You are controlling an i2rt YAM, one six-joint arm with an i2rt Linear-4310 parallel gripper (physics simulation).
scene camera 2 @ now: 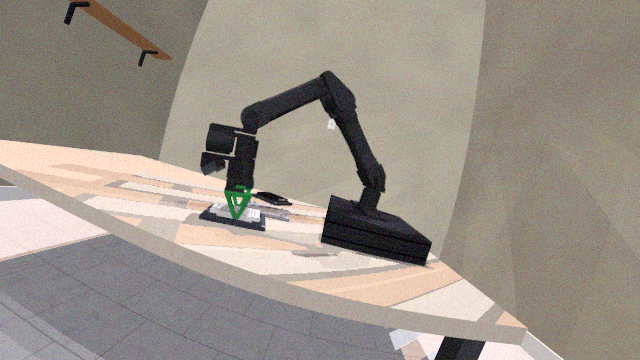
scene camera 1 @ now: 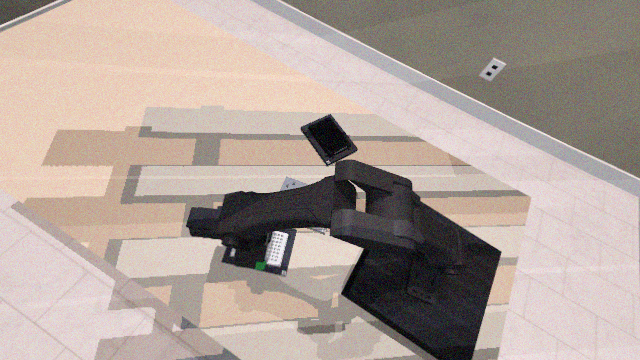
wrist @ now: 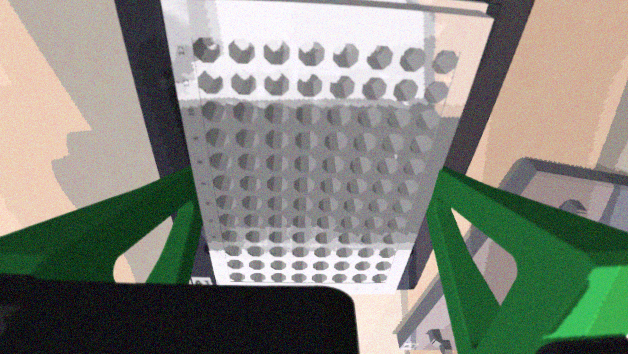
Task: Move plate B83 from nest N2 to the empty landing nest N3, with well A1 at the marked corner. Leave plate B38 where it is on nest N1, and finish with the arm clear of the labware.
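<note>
A white 96-well plate (scene camera 1: 277, 248) (scene camera 2: 252, 215) (wrist: 300, 150) sits level in a dark nest (scene camera 1: 290, 250) (scene camera 2: 235, 224) (wrist: 155, 90); its plate code is not readable. My gripper (scene camera 2: 237, 215) (wrist: 314, 177) is shut on this plate, with a green fingertip against each long side. An A1 tag (wrist: 201, 281) shows at the nest's near left corner in the wrist view, partly covered. A grey nest (scene camera 1: 292, 184) (wrist: 575, 167) with no plate visible in it lies beside it, partly hidden by the arm and a finger. A black plate (scene camera 1: 328, 135) sits in another dark nest (scene camera 1: 315, 146).
The arm's black base box (scene camera 1: 425, 295) (scene camera 2: 375, 235) stands on the table right of the nests in both scene views. The arm (scene camera 1: 285, 207) (scene camera 2: 285, 102) reaches over the grey nest. A wall shelf (scene camera 2: 125, 32) is far behind at upper left.
</note>
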